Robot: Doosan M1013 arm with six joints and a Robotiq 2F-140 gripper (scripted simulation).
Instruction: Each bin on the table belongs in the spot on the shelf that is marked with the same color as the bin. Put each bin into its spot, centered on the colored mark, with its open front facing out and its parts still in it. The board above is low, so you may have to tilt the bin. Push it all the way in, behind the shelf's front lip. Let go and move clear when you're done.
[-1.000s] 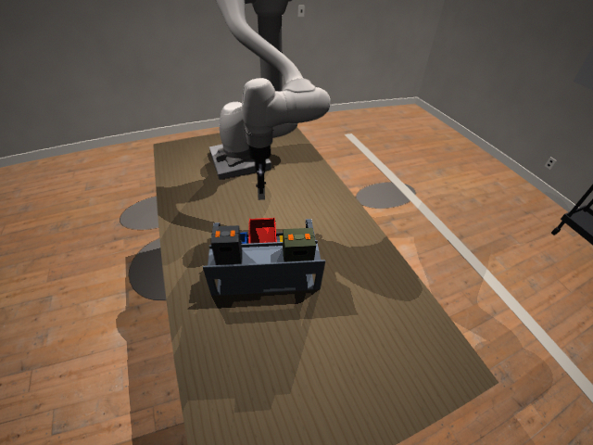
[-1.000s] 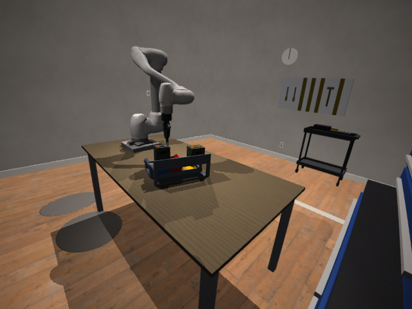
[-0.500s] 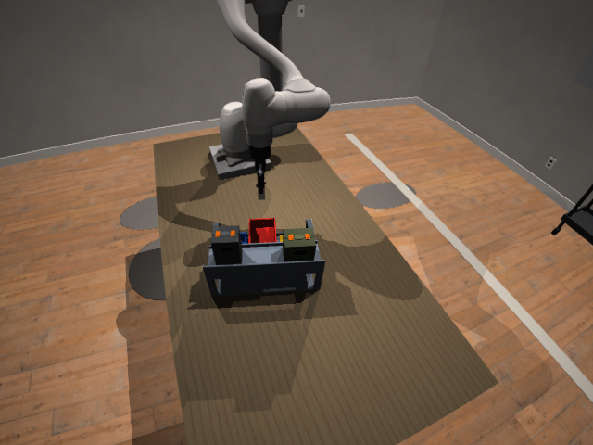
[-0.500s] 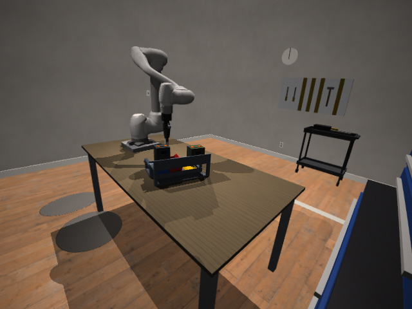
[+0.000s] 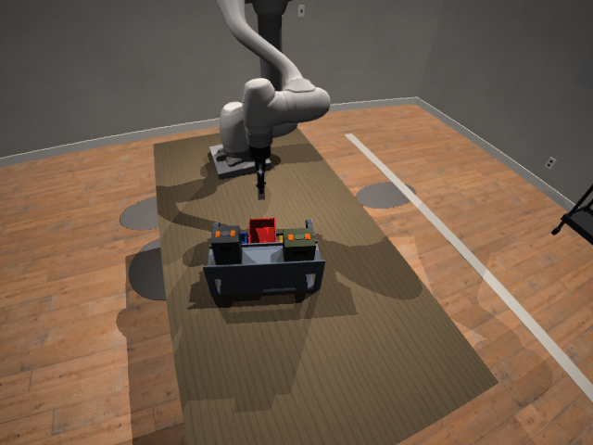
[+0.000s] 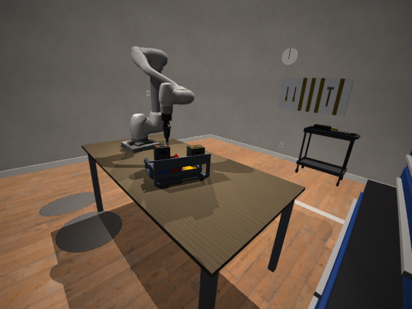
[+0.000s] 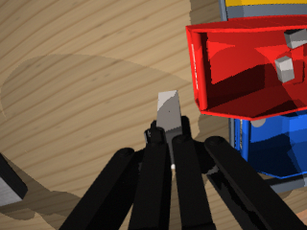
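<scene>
My hand is 10 cm short of the red bin, 5 cm to the left of it and 12 cm above it. The rest, counted from my hand: green toolbox 29 cm ahead, 1 cm to the right, 2 cm below; then dark box 19 cm ahead, 22 cm to the right, 1 cm below; then blue bin 11 cm ahead, 18 cm to the right, 12 cm below.
</scene>
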